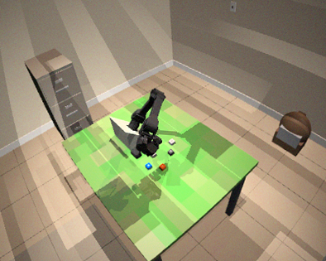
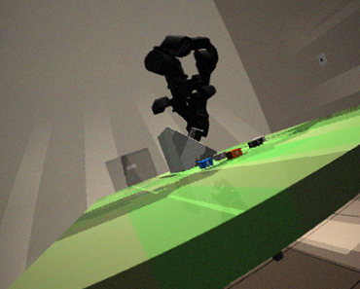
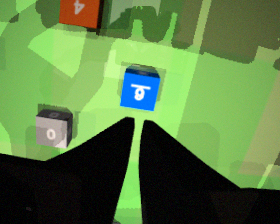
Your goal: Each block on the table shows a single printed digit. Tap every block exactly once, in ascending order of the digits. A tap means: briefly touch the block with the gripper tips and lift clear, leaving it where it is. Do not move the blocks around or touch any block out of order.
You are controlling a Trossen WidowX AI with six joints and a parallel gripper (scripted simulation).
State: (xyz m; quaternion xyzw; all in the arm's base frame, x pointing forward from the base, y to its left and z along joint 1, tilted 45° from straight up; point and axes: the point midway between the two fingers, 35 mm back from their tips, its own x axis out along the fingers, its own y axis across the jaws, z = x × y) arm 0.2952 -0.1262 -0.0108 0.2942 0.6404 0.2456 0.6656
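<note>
Right now the white block is 24 cm to the left of my gripper tip, 11 cm below it and 6 cm behind it. From my gripper tip the other things lie so: orange block: 11 cm below, 5 cm to the left, 5 cm ahead; grey block: 11 cm below, 8 cm to the left, 7 cm behind; blue block: 11 cm below, 1 cm behind.
</note>
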